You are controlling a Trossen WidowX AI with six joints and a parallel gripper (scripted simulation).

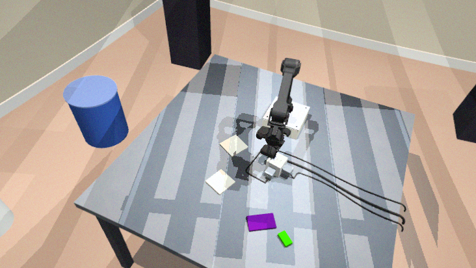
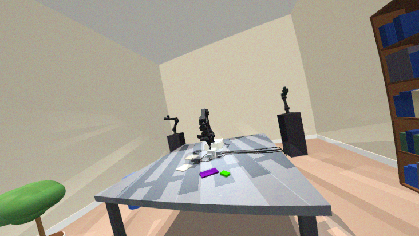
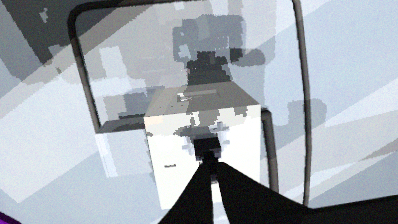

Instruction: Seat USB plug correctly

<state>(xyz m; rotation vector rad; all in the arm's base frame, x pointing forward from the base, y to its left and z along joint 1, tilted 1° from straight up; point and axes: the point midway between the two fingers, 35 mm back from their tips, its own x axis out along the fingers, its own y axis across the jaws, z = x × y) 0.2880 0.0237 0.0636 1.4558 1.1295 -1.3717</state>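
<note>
Now: the USB plug 20 mm below my gripper tip. From my gripper tip the other things lie so: purple block 310 mm ahead, 20 mm to the left, 100 mm below; then green block 350 mm ahead, 140 mm to the left, 100 mm below.
</note>
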